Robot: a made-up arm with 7 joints. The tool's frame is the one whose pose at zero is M. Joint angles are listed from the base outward.
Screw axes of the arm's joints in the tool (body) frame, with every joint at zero. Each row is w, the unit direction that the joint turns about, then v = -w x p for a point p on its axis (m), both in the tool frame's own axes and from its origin. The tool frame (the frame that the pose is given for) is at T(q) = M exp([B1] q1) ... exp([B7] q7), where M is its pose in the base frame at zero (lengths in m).
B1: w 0 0 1 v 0.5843 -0.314 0
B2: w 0 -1 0 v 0.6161 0 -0.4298
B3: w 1 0 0 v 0 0.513 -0.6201
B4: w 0 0 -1 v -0.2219 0.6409 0
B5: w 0 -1 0 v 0.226 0 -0.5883
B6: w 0 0 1 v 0.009 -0.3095 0
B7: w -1 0 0 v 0 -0.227 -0.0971
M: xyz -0.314 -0.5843 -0.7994 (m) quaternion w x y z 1 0 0 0
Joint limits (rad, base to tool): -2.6..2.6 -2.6..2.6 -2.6..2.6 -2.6..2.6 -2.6..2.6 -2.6..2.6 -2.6..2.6
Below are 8 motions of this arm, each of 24 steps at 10 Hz.
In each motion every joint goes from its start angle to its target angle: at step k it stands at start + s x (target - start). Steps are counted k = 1, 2, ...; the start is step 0. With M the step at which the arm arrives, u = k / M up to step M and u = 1 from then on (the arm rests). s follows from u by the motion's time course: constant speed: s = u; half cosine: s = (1 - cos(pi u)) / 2; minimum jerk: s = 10 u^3 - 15 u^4 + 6 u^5.
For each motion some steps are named. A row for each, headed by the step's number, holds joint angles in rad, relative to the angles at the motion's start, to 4 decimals.
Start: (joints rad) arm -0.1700 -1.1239 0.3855 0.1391 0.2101 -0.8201 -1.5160
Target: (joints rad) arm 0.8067 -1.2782 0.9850 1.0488 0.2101 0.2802 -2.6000
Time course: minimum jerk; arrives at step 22
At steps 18, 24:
18: 0.9328 -0.1474 0.5726 0.8688 0.0000 1.0509 -1.0353
24: 0.9767 -0.1543 0.5995 0.9097 0.0000 1.1003 -1.0840

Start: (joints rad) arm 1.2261 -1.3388 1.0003 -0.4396 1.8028 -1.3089 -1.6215
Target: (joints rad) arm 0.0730 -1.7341 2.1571 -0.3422 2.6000 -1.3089 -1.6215
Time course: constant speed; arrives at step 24
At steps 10, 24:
10: -0.4805 -0.1647 0.4820 0.0406 0.3322 0.0000 0.0000
24: -1.1531 -0.3953 1.1568 0.0974 0.7972 0.0000 0.0000

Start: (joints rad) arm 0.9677 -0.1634 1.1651 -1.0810 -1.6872 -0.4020 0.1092
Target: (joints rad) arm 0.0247 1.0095 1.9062 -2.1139 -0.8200 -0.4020 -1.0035
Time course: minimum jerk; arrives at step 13
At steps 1, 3, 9, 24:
1: -0.0038 0.0047 0.0030 -0.0042 0.0035 0.0000 -0.0045
3: -0.0795 0.0989 0.0625 -0.0871 0.0731 0.0000 -0.0938
9: -0.7795 0.9695 0.6126 -0.8538 0.7168 0.0000 -0.9198
24: -0.9430 1.1729 0.7411 -1.0329 0.8672 0.0000 -1.1127

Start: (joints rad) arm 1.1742 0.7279 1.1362 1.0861 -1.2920 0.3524 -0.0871
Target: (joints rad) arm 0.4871 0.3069 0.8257 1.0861 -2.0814 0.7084 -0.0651
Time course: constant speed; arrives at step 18
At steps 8, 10, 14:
8: -0.3054 -0.1871 -0.1380 0.0000 -0.3508 0.1582 0.0098
10: -0.3817 -0.2339 -0.1725 0.0000 -0.4386 0.1978 0.0122
14: -0.5344 -0.3274 -0.2415 0.0000 -0.6140 0.2769 0.0171

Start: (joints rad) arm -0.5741 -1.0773 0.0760 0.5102 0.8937 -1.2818 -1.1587
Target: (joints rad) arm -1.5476 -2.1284 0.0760 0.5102 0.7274 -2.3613 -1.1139
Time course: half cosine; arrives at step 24
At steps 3, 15, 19, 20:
3: -0.0371 -0.0400 0.0000 0.0000 -0.0063 -0.0411 0.0017
15: -0.6730 -0.7267 0.0000 0.0000 -0.1150 -0.7463 0.0310
19: -0.8729 -0.9425 0.0000 0.0000 -0.1491 -0.9680 0.0402
20: -0.9083 -0.9807 0.0000 0.0000 -0.1552 -1.0072 0.0418

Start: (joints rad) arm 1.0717 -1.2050 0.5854 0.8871 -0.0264 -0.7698 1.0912
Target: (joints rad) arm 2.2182 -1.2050 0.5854 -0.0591 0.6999 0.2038 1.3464
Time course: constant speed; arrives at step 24
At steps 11, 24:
11: 0.5255 0.0000 0.0000 -0.4337 0.3329 0.4462 0.1170
24: 1.1465 0.0000 0.0000 -0.9462 0.7263 0.9736 0.2552

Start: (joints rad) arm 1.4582 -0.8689 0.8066 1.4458 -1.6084 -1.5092 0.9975
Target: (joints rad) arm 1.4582 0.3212 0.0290 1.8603 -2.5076 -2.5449 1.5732
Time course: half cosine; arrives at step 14
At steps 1, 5, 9, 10, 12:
1: 0.0000 0.0149 -0.0097 0.0052 -0.0113 -0.0130 0.0072
5: 0.0000 0.3369 -0.2201 0.1173 -0.2545 -0.2932 0.1630
9: 0.0000 0.8532 -0.5575 0.2972 -0.6447 -0.7425 0.4127
10: 0.0000 0.9661 -0.6312 0.3365 -0.7299 -0.8407 0.4673
12: 0.0000 1.1312 -0.7391 0.3940 -0.8547 -0.9844 0.5472

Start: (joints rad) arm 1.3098 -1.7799 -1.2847 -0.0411 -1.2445 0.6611 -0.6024
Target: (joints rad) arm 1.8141 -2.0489 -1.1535 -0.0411 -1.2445 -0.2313 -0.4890
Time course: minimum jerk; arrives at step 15
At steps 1, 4, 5, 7, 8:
1: 0.0013 -0.0007 0.0004 0.0000 0.0000 -0.0024 0.0003
4: 0.0615 -0.0328 0.0160 0.0000 0.0000 -0.1088 0.0138
5: 0.1058 -0.0565 0.0275 0.0000 0.0000 -0.1873 0.0238
7: 0.2207 -0.1177 0.0574 0.0000 0.0000 -0.3906 0.0496
8: 0.2836 -0.1513 0.0738 0.0000 0.0000 -0.5018 0.0638

